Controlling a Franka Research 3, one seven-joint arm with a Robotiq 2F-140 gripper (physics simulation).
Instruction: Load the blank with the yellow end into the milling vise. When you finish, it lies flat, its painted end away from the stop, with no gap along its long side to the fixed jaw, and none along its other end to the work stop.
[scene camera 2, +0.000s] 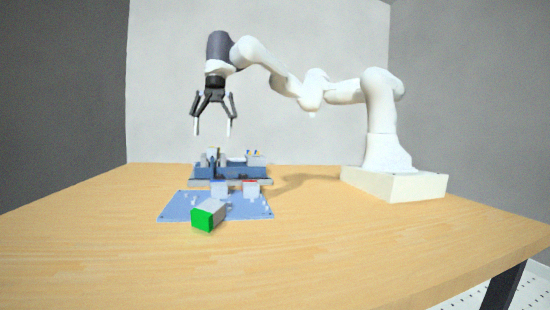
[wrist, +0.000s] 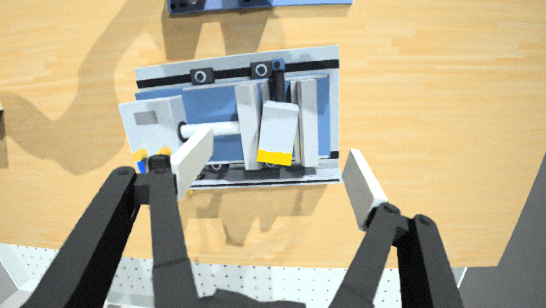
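Note:
The grey blank with the yellow end (scene camera 2: 213, 153) (wrist: 278, 127) sits between the jaws of the blue milling vise (scene camera 2: 245, 169) (wrist: 212, 102). Its top stands above the jaws. In the wrist view it is turned slightly against the fixed jaw (wrist: 308, 125), with a wedge-shaped gap that widens toward the yellow end. The moving jaw (wrist: 246, 125) is on its other side. The yellow end points away from the work stop (wrist: 279, 85); the other end overlaps the stop's arm in view, so contact there cannot be told. My gripper (scene camera 2: 212, 134) (wrist: 279, 151) is open and empty, above the vise.
A green-ended blank (scene camera 2: 212, 215) lies at the front edge of the blue mat (scene camera 2: 170, 212). A blue-marked blank (scene camera 2: 219, 190) and a red-marked blank (scene camera 2: 251, 190) stand toward its back. The vise's grey drive box (wrist: 152, 120) has yellow-and-blue fittings.

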